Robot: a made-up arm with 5 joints.
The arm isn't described. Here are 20 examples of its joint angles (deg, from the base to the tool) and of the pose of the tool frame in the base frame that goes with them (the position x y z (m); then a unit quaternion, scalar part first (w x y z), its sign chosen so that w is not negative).
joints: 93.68 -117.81 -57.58 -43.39 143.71
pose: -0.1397 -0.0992 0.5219 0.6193 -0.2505 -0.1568 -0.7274
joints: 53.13 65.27 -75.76 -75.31 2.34
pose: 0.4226 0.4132 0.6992 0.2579 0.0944 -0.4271 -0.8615
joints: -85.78 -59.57 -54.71 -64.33 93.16
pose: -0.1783 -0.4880 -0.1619 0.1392 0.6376 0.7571 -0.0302
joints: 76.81 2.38 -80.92 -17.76 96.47
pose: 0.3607 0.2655 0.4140 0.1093 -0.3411 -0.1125 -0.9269
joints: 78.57 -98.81 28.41 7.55 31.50
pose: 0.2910 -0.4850 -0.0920 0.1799 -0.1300 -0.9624 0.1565
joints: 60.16 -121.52 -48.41 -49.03 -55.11
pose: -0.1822 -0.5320 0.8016 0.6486 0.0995 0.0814 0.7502
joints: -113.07 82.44 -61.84 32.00 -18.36
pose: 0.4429 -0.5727 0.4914 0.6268 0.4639 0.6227 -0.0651
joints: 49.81 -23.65 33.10 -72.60 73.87
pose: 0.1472 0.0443 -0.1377 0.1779 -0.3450 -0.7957 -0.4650
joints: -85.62 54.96 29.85 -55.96 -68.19
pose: 0.0813 -0.6078 0.3230 0.5098 0.8128 0.2808 -0.0249
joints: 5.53 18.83 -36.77 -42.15 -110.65
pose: -0.1924 0.1031 0.0230 0.6968 -0.6465 0.0454 0.3073
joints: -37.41 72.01 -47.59 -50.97 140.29
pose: 0.2815 0.1667 0.1965 0.4568 -0.5481 0.4721 0.5177
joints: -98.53 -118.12 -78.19 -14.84 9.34
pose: -0.4983 0.3528 0.0041 0.0115 0.8323 -0.4603 -0.3087
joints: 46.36 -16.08 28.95 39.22 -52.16
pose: -0.4532 -0.3385 0.4478 0.1588 0.9266 -0.1266 -0.3164
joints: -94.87 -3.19 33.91 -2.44 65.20
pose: 0.1745 0.1072 0.5532 0.5484 -0.0966 0.2735 -0.7843
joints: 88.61 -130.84 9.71 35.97 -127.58
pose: 0.0534 -0.5225 0.3843 0.1338 0.7545 0.1843 -0.6155
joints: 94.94 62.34 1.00 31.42 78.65
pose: -0.1127 -0.2084 -0.0914 0.0918 0.9310 0.2893 0.2026
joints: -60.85 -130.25 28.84 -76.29 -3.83
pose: -0.1735 0.1287 0.7402 0.3737 -0.4794 0.3020 0.7344
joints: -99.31 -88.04 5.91 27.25 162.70
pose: 0.0015 -0.2034 0.2321 0.6340 -0.0299 -0.4607 0.6204
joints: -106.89 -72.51 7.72 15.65 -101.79
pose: -0.2318 0.1740 0.1207 0.7783 0.1335 -0.6106 -0.0594
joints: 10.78 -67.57 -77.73 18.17 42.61
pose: -0.5819 -0.2089 0.1766 0.5655 -0.6305 -0.4782 0.2323
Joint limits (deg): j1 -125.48..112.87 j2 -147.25..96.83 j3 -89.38..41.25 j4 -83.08..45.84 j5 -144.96..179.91
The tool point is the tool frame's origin. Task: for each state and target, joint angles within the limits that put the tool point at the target. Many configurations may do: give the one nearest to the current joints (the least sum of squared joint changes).
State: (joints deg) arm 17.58 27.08 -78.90 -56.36 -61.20
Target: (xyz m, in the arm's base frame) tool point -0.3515 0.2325 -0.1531
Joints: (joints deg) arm -6.48 -2.58 -74.68 -44.65 -50.13
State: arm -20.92 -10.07 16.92 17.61 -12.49
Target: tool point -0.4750 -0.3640 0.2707
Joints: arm 4.35 19.00 5.30 39.18 -16.29
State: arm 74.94 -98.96 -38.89 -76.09 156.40
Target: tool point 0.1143 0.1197 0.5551
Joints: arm 74.73 -72.95 -57.38 -83.08 127.12
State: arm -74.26 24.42 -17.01 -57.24 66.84
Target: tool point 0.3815 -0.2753 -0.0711
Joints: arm -61.99 15.51 -16.33 -59.72 106.85
